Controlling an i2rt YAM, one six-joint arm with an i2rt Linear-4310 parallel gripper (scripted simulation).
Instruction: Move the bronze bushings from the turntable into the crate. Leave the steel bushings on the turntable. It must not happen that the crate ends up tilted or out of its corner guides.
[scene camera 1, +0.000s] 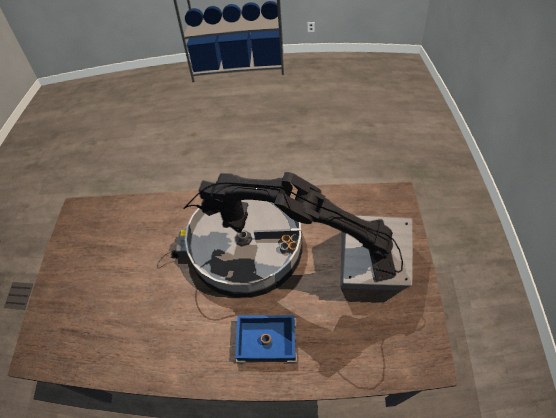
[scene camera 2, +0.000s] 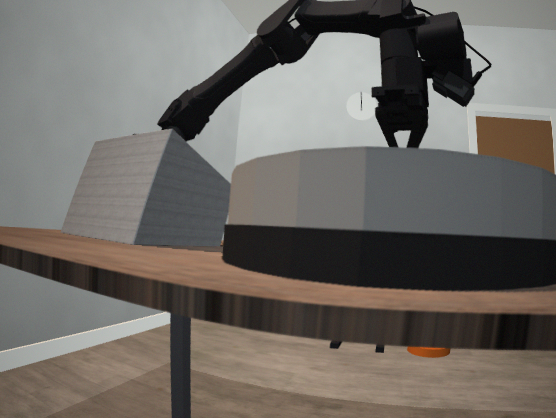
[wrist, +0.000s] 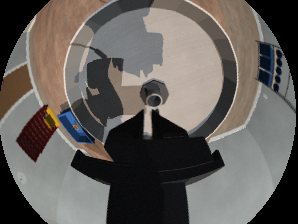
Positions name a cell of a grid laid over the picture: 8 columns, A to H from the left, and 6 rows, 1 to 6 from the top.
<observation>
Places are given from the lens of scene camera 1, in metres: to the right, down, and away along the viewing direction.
blue crate (scene camera 1: D5): -0.09, 0.41, 1.22
grey turntable (scene camera 1: D4): -0.22, 0.15, 1.35
</observation>
